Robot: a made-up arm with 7 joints. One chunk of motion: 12 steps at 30 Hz.
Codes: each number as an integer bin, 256 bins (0 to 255) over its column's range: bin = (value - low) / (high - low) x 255, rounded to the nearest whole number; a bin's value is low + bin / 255 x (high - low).
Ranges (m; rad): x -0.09..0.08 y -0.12..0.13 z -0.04..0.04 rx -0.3..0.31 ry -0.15..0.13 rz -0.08..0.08
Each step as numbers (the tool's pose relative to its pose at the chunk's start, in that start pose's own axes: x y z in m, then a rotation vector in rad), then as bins.
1 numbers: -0.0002 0.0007 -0.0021 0.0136 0.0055 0.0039
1 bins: 135 123 121 131 142 134
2 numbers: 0.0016 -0.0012 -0.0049 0.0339 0.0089 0.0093
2 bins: 137 121 112 140 145 142
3 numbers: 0.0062 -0.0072 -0.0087 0.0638 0.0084 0.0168
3 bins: 144 115 100 152 144 154
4 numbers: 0.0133 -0.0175 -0.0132 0.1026 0.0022 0.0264
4 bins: 155 105 85 168 139 170
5 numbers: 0.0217 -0.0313 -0.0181 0.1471 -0.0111 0.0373
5 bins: 168 90 70 187 126 187
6 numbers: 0.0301 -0.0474 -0.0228 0.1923 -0.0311 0.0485
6 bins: 180 74 55 206 108 205
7 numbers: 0.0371 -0.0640 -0.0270 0.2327 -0.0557 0.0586
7 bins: 191 57 41 223 86 221
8 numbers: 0.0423 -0.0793 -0.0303 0.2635 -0.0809 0.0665
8 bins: 198 42 31 236 63 233
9 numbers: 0.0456 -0.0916 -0.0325 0.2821 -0.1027 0.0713
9 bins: 203 29 24 243 43 241
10 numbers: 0.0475 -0.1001 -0.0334 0.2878 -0.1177 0.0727
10 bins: 206 20 21 246 29 243
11 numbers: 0.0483 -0.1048 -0.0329 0.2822 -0.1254 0.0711
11 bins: 207 16 23 243 22 241
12 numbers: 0.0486 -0.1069 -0.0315 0.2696 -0.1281 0.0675
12 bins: 208 13 27 238 20 235
